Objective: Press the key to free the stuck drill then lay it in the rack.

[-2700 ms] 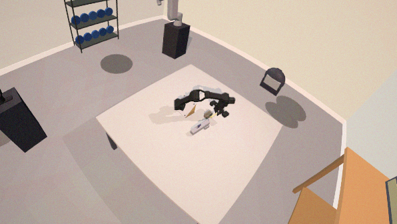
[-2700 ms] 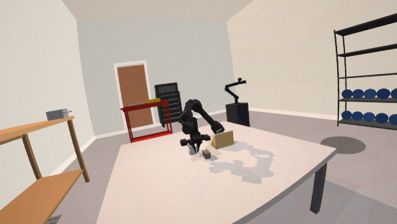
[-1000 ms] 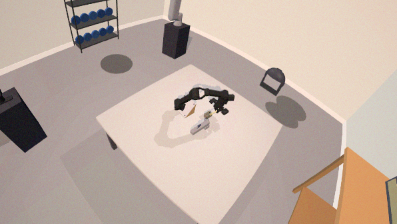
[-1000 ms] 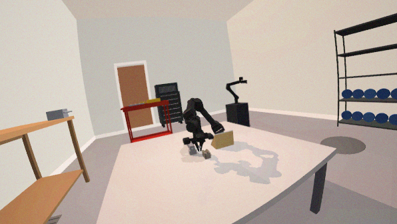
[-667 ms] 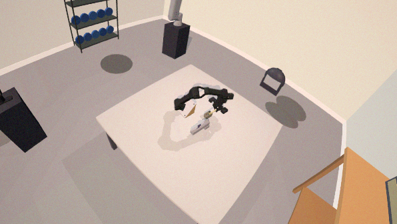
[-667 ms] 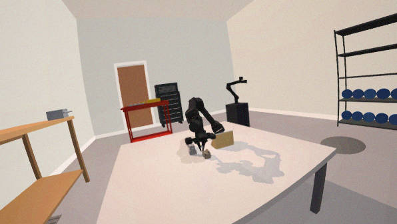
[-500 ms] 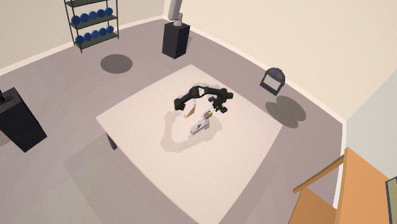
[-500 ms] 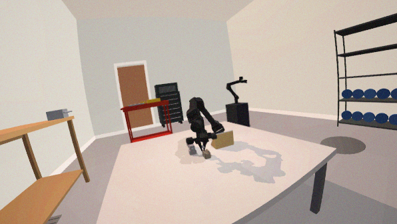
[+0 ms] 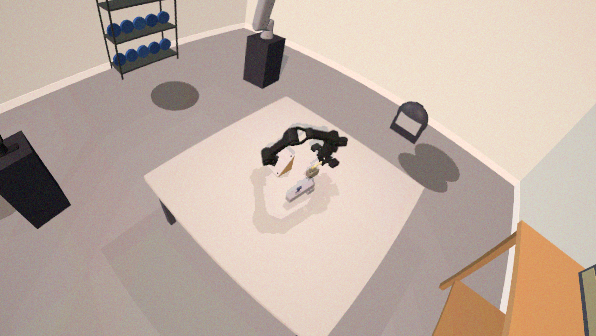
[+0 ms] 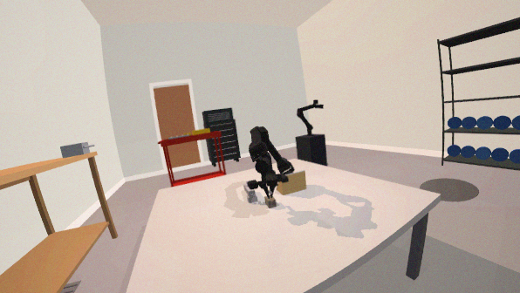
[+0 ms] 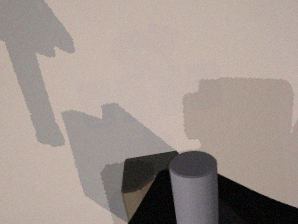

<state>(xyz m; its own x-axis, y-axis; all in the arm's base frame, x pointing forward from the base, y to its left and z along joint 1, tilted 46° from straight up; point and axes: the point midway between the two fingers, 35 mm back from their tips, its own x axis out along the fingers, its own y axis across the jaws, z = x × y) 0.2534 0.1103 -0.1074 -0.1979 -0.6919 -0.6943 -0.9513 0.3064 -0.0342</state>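
My gripper tip is 2 cm past the brown rack, 5 cm to the left of it and 4 cm above it. The rest, counted from my gripper tip: dark blue key (25 cm to the right, 1 cm below); grey block (1 cm ahead, 23 cm to the right, 3 cm below).
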